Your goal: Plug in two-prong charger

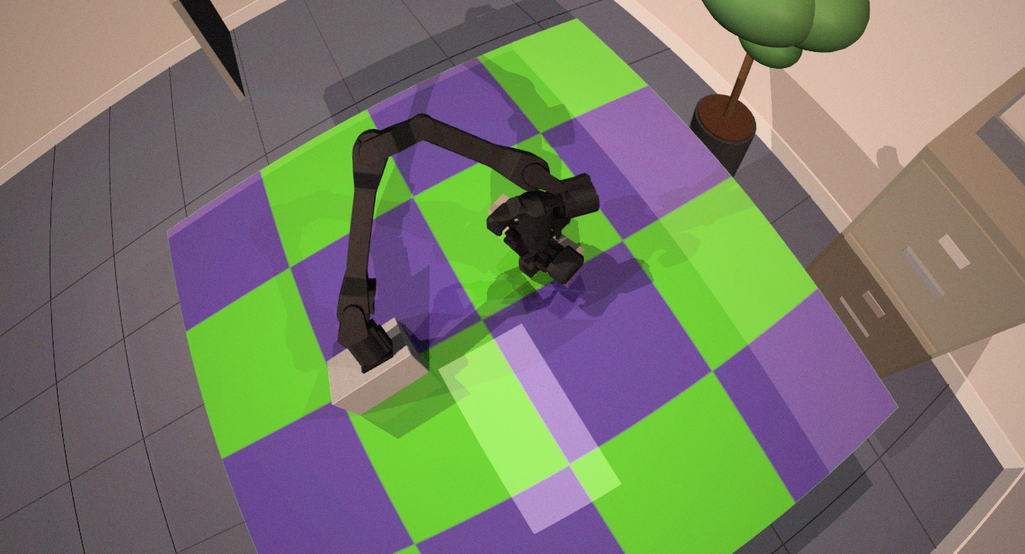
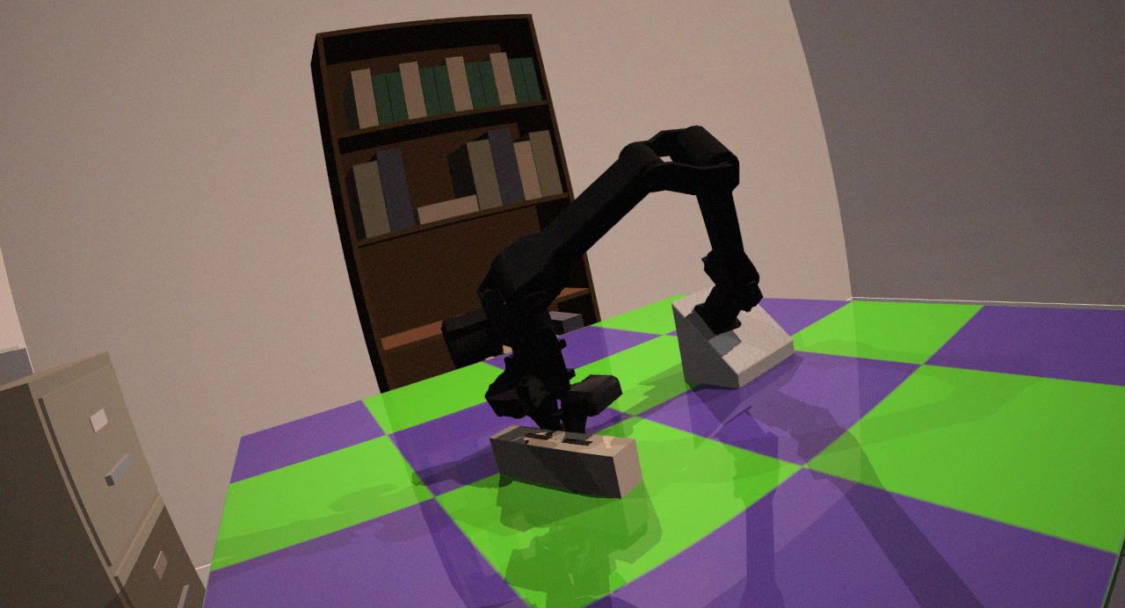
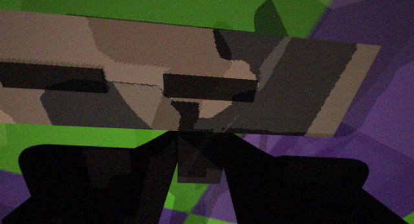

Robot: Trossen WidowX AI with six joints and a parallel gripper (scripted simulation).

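Now: gripper tip 20 mm short of the two-prong charger, 10 mm to the right of it and 10 mm below it.
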